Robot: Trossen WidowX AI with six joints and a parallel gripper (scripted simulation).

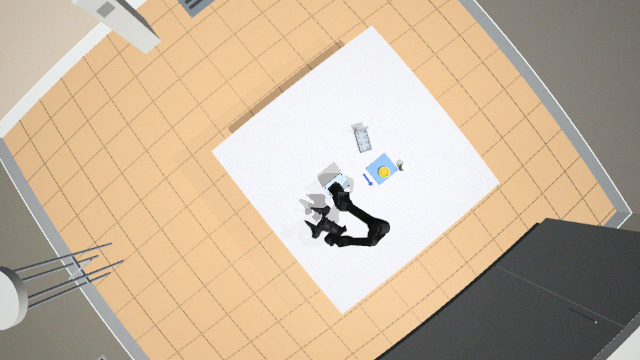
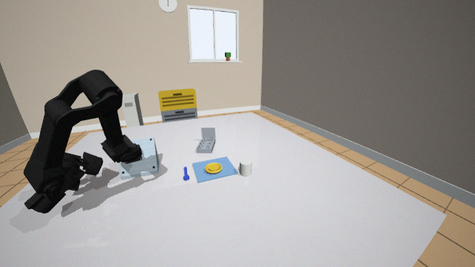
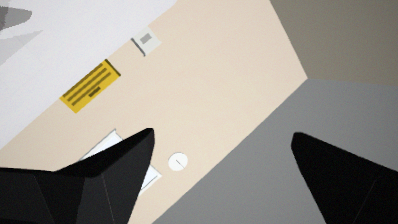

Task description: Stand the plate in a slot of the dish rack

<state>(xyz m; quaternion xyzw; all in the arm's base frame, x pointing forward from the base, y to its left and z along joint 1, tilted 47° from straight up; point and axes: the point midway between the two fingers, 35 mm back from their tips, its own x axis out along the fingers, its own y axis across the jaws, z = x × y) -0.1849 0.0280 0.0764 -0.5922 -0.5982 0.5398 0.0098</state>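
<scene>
My gripper tip is 49 cm short of the yellow plate, 13 cm to the left of it and 12 cm above it. The rest, counted from my gripper tip: blue spoon 38 cm ahead, 11 cm to the right, 13 cm below; blue mat 49 cm ahead, 11 cm to the right, 13 cm below; grey dish rack 52 cm ahead, 9 cm to the left, 11 cm below.
</scene>
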